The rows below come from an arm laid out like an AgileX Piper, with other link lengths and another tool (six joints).
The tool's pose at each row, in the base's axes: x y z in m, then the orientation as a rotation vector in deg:
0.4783 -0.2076 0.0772 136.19 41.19 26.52
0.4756 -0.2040 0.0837 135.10 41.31 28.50
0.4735 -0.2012 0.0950 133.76 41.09 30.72
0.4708 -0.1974 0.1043 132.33 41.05 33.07
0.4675 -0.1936 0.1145 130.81 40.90 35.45
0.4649 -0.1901 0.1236 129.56 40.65 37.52
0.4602 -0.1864 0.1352 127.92 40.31 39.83
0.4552 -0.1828 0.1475 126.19 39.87 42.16
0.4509 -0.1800 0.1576 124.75 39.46 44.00
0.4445 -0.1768 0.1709 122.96 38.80 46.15
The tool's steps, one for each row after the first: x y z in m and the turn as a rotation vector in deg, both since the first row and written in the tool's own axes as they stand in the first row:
0.0010 0.0007 -0.0078 -1.08 1.38 0.06
0.0026 0.0052 -0.0186 -2.50 2.84 0.33
0.0041 0.0076 -0.0286 -3.92 4.46 0.49
0.0053 0.0103 -0.0396 -5.43 6.08 0.71
0.0067 0.0128 -0.0493 -6.69 7.49 1.01
0.0069 0.0159 -0.0620 -8.32 9.06 1.31
0.0069 0.0195 -0.0753 -10.03 10.63 1.66
0.0066 0.0224 -0.0862 -11.45 11.88 1.97
0.0054 0.0263 -0.1007 -13.24 13.31 2.43

